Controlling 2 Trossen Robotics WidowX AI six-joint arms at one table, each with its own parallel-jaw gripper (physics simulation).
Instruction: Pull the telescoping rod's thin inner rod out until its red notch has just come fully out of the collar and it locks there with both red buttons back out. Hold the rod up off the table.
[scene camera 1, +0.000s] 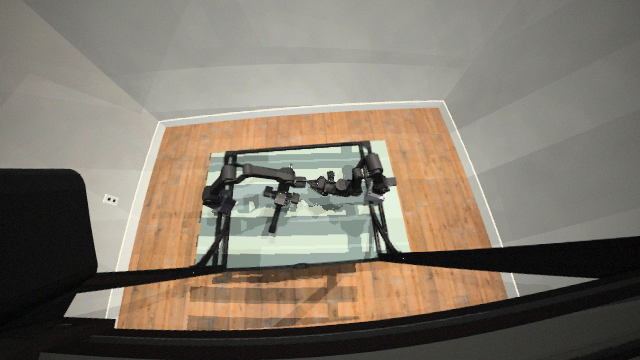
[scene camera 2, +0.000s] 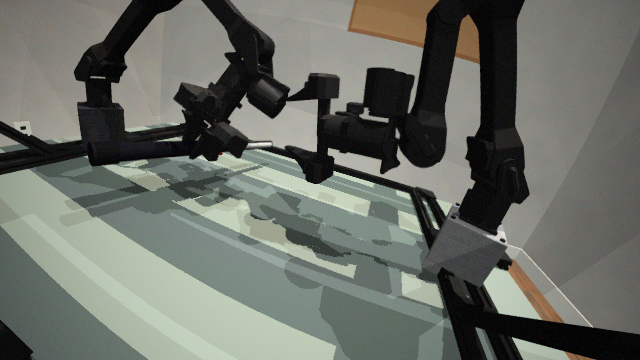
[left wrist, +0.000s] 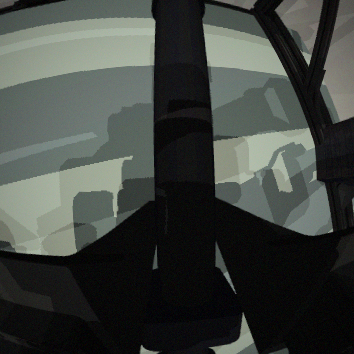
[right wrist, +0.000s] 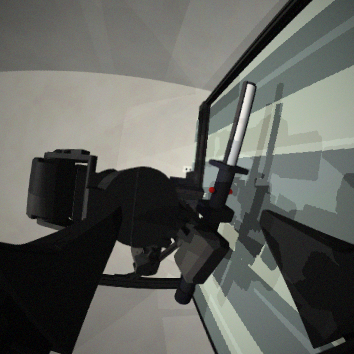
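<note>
My left gripper (scene camera 1: 283, 199) (scene camera 2: 212, 143) (left wrist: 182, 205) is shut on the dark outer tube (scene camera 1: 274, 220) (scene camera 2: 135, 151) (left wrist: 182, 90) of the telescoping rod, which it holds nearly level above the table. The thin silver inner rod (scene camera 2: 261, 145) (right wrist: 242, 125) sticks out of the dark collar (right wrist: 228, 167). One red button (right wrist: 212, 190) stands out on one side of the tube below the collar and another red button (right wrist: 230, 192) on the other. No red notch shows on the inner rod. My right gripper (scene camera 2: 288, 124) is open and empty, a little beyond the inner rod's free end.
The table top (scene camera 2: 200, 300) lies below both grippers, with striped shadows across it. A black metal frame (scene camera 1: 295, 148) (scene camera 2: 385, 181) runs round its edges. Both arms reach in over the table from opposite sides, and their grippers are close together.
</note>
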